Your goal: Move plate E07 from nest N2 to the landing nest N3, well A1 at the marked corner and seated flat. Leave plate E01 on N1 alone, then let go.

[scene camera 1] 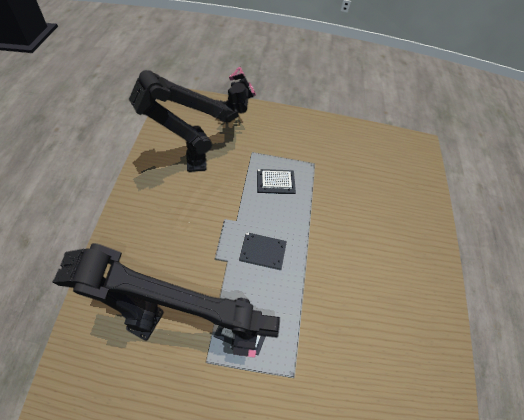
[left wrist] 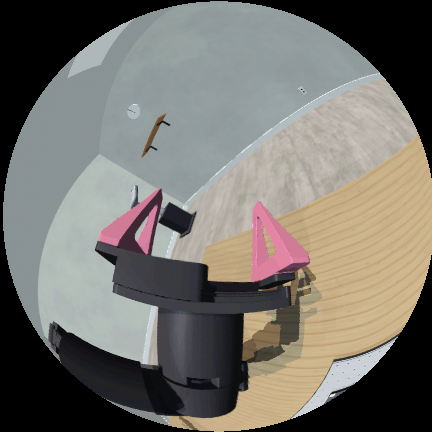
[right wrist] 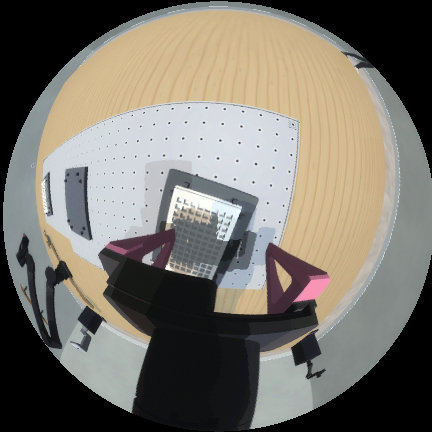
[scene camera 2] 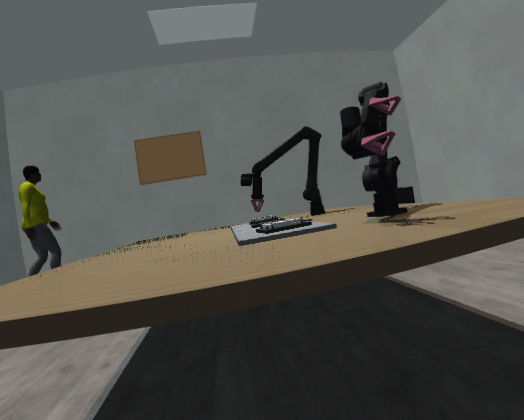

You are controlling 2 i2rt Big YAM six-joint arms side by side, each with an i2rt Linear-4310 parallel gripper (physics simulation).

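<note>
A pale well plate [scene camera 1: 227, 332] [right wrist: 200, 230] sits in a dark nest [right wrist: 247, 200] at the lower end of the grey board, largely hidden by the right arm in scene camera 1. Another pale plate [scene camera 1: 277, 179] [right wrist: 45, 195] sits in the upper nest [scene camera 1: 260, 189]. The middle dark nest [scene camera 1: 263, 251] [right wrist: 77, 202] is empty. Plate labels, nest labels and well A1 are not legible. My right gripper [scene camera 2: 257, 206] [right wrist: 220, 241] is open and empty, pointing down above the lower plate. My left gripper [scene camera 1: 246, 81] [scene camera 2: 397, 116] [left wrist: 208, 197] is open and empty, raised away from the plates.
The perforated grey board [scene camera 1: 280, 300] [scene camera 2: 320, 227] [left wrist: 350, 372] [right wrist: 225, 135] lies on the wooden table [scene camera 1: 380, 250] and carries the nests. The right forearm [scene camera 1: 170, 292] crosses the lower part of the board. The left arm [scene camera 1: 190, 100] stands beside the table's upper left edge.
</note>
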